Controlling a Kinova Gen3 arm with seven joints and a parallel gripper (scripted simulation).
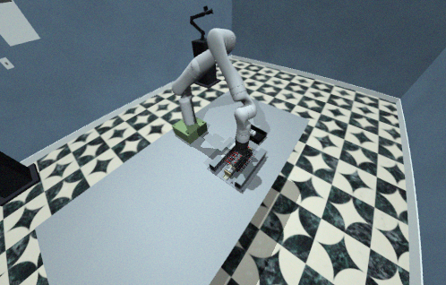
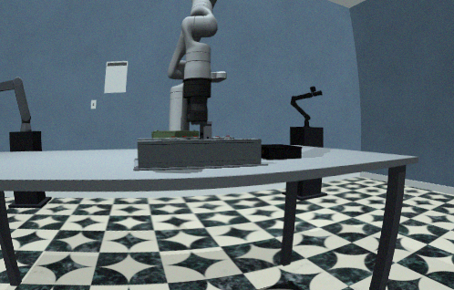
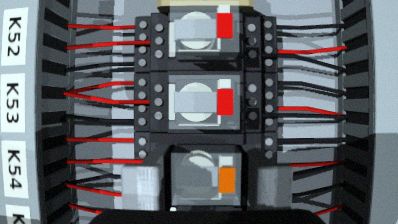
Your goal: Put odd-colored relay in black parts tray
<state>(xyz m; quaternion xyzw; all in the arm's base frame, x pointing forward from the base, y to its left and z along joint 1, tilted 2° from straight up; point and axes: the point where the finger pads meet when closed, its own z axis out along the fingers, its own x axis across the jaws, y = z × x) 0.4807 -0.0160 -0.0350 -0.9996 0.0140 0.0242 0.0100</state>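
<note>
Right now the K54 relay is 1 cm below my hand. Round my hand: K52 relay (6 cm to the left, 1 cm below); relay panel (4 cm to the right, 3 cm below); K53 relay (3 cm to the left, 1 cm below).
</note>
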